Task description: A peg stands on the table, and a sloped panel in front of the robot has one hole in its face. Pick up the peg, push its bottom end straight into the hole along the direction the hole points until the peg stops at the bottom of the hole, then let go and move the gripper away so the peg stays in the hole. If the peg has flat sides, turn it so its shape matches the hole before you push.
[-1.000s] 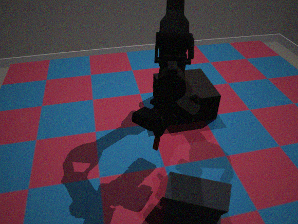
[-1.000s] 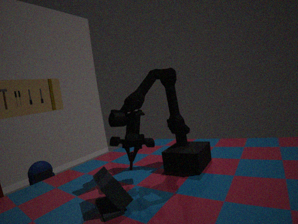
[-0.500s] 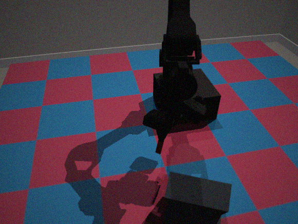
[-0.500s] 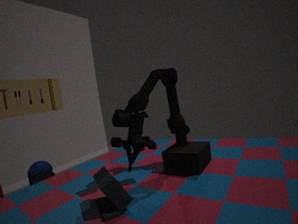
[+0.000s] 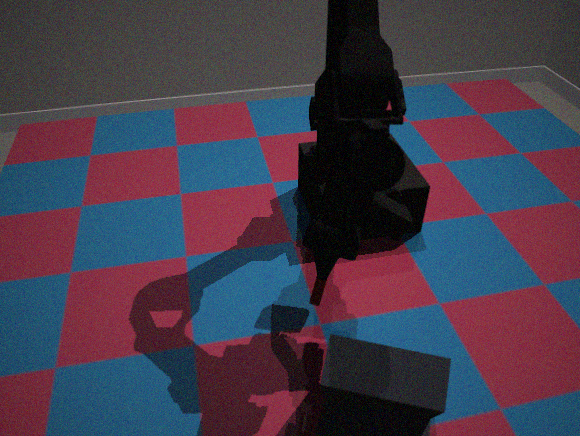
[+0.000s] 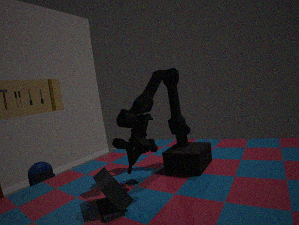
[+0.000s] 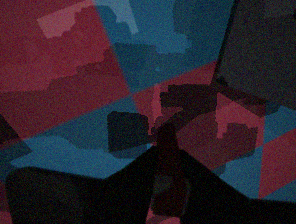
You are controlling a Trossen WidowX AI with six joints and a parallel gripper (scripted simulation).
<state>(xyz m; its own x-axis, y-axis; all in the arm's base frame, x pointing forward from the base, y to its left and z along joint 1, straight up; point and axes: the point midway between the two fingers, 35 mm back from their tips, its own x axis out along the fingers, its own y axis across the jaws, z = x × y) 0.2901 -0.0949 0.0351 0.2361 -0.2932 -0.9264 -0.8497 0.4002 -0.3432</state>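
The sloped panel lies 150 mm ahead of my gripper tip, 30 mm to the left of it and 30 mm below it. From my gripper tip the other things lie so: peg (20 mm above); dark stand (170 mm ahead, 20 mm to the left, 90 mm below).
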